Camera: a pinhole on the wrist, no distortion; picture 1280 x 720 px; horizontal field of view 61.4 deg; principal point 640.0 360.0 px. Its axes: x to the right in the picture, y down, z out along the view. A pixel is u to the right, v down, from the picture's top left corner.
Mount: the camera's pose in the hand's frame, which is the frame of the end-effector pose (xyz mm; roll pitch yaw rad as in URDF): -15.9 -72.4 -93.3 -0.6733 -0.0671 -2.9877
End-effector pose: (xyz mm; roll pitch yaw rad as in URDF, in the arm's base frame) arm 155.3 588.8 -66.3 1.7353 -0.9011 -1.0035
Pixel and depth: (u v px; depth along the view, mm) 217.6 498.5 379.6
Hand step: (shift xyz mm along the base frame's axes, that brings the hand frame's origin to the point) 116.0 -383.2 -62.2
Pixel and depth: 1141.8 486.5 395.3
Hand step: 12.2 -268.6 -357.3
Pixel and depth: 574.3 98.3 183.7
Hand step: 29.3 -142.3 -83.6
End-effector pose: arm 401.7 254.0 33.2 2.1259 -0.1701 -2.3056
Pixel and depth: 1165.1 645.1 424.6
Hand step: 105.0 -6.8 -496.3
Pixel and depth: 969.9 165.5 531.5
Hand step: -98.9 115.4 -511.0
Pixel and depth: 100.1 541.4 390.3
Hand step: -169.3 -248.3 -318.4
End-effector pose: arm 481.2 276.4 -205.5 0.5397 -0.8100 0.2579
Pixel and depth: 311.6 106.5 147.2
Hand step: 86.8 -112.0 12.6
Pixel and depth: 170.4 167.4 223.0
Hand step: 120.4 -164.6 80.5
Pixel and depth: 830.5 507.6 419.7
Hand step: 111.5 -419.1 -32.1
